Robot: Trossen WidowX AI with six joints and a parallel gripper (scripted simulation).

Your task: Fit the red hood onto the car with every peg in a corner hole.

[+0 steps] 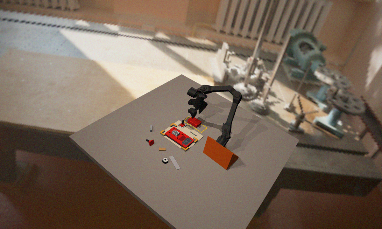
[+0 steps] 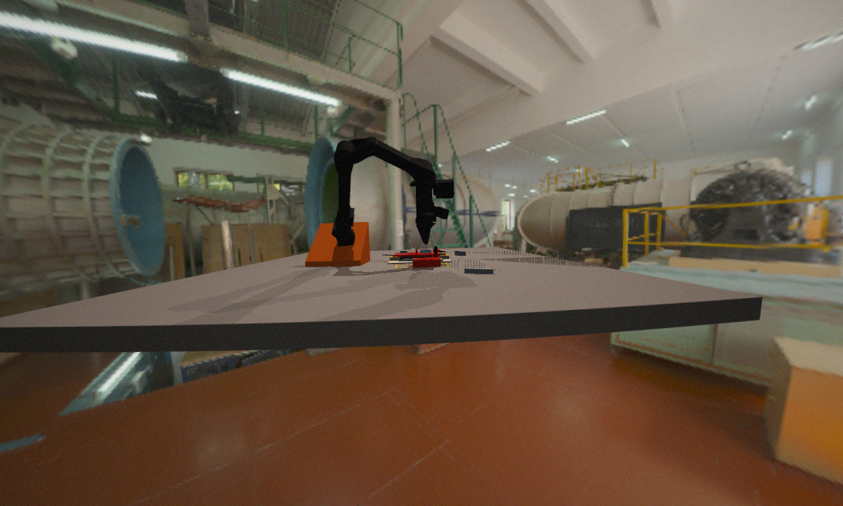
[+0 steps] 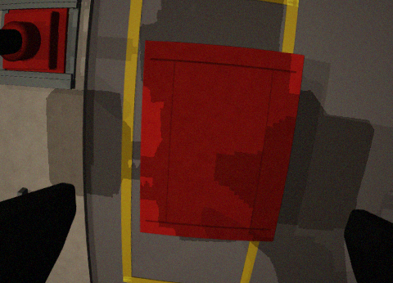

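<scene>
Right now the red hood is 60 mm below my gripper tip. Round my gripper tip: jig (200 mm to the left, 70 mm below, 10 mm behind); then grey engine block (230 mm to the left, 60 mm below, 10 mm ahead).
</scene>
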